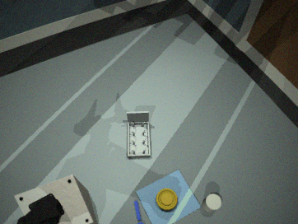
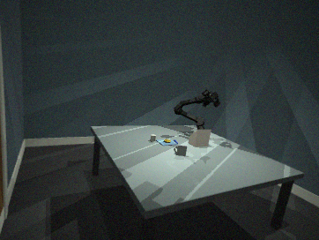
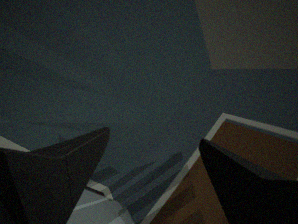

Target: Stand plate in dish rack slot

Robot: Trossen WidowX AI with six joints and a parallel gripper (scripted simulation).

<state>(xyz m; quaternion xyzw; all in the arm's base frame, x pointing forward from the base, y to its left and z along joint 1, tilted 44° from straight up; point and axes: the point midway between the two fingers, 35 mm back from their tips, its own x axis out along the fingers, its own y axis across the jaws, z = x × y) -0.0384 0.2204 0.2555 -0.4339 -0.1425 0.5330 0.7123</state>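
The plate is 35 cm ahead of my gripper tip, 12 cm to the right of it and 45 cm below it. Also, from my gripper tip: white cup: 46 cm ahead, 19 cm to the right, 44 cm below; then dish rack: 37 cm ahead, 10 cm to the left, 44 cm below.
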